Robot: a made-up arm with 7 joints.
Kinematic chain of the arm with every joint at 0, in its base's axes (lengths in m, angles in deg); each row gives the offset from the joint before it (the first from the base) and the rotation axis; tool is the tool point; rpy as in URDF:
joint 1: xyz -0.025 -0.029 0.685 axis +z
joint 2: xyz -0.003 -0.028 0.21 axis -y
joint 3: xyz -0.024 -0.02 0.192 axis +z
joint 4: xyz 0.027 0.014 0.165 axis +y
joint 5: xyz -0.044 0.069 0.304 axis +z
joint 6: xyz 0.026 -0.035 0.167 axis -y
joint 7: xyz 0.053 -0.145 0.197 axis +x
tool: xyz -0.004 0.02 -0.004 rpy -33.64 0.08 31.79
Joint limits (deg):
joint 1: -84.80..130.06
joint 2: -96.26..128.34
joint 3: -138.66..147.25
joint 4: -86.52..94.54
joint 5: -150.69..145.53
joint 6: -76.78..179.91
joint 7: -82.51..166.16
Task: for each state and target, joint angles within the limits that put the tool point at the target. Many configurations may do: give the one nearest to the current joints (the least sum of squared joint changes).
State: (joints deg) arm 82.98 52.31 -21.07 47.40 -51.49 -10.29 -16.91
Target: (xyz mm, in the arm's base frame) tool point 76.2 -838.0 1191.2
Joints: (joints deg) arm 64.23 93.03 -29.58 58.88 -43.75 -45.19 -19.17
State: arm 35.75 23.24 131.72 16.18 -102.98 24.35 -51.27
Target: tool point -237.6 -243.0 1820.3
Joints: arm 21.25 30.42 147.25 -7.82 -85.22 -25.01 -52.66
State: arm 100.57 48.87 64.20 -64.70 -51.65 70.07 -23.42
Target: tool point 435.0 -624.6 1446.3
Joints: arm 88.68 26.31 66.41 -31.11 -49.76 60.03 -23.16
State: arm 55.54 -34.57 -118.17 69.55 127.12 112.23 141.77
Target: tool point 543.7 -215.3 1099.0
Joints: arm 57.70 -42.33 -100.64 75.35 137.29 107.53 142.65
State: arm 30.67 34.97 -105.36 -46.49 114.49 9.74 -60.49
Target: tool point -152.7 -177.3 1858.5
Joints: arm 47.19 33.10 -135.82 -37.17 117.81 -4.12 -61.61
